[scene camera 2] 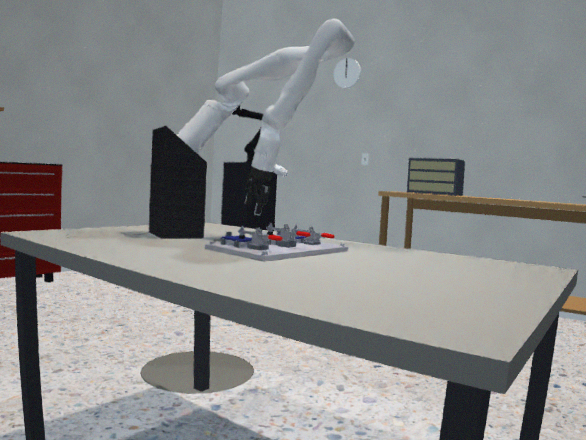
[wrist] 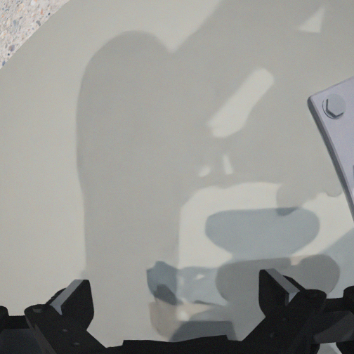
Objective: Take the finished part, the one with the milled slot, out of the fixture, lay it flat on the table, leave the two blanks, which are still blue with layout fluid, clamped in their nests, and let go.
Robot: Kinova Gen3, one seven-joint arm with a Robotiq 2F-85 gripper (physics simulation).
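Where they show: gripper, fingertip midpoint: [scene camera 2: 252,209]; arm's base, link origin: [scene camera 2: 182,150].
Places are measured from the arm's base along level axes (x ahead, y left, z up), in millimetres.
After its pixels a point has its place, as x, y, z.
Observation:
The fixture's pale base plate [scene camera 2: 270,254] {545, -106, -269} [wrist: 337,137] lies on the table; in the wrist view a corner with a hex bolt shows at the right edge. It carries grey clamps with red handles. One blue blank [scene camera 2: 238,238] {396, -80, -248} shows at the plate's left in the scene view, and a bit of blue shows farther right among the clamps. The finished part with the slot cannot be made out there, and no part shows in the wrist view. My gripper [scene camera 2: 252,206] {197, 151, -187} [wrist: 174,294] is open and empty, pointing down, well above the table, with the plate off to its right in the wrist view.
The upright clamps and red handles [scene camera 2: 275,238] {528, -73, -233} rise from the plate. A black pedestal [scene camera 2: 177,190] {93, -78, -132} carries the arm at the table's [scene camera 2: 400,295] {955, -178, -284} back left. Another black box [scene camera 2: 231,195] stands behind the gripper. The arm's shadow falls across the tabletop in the wrist view.

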